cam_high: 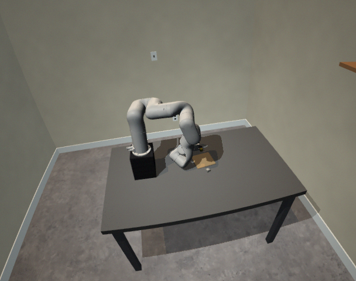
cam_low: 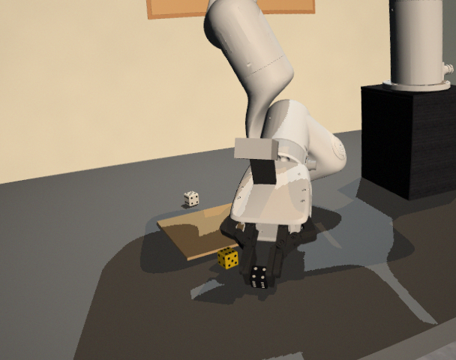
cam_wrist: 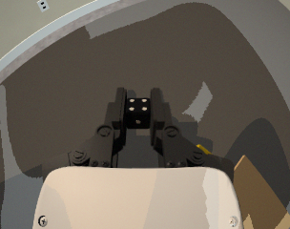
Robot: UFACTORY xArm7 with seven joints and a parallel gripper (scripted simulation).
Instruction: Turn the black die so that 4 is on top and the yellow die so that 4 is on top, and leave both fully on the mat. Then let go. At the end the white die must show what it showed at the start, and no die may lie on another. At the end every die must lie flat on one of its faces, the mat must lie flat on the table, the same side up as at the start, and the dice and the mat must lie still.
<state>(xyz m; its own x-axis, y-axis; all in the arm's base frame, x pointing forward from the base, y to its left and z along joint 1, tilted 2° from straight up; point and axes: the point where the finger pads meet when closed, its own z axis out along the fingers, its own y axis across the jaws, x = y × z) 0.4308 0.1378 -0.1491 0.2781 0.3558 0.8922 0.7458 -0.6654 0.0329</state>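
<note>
Now: the yellow die 20 mm ahead of my hand, 60 mm to the right of it and 10 mm below it. Round my hand: tan mat 10 mm behind, 170 mm to the right, 20 mm below; then black die 10 mm to the left, 10 mm below; then white die 20 mm behind, 290 mm to the right, 10 mm below.
</note>
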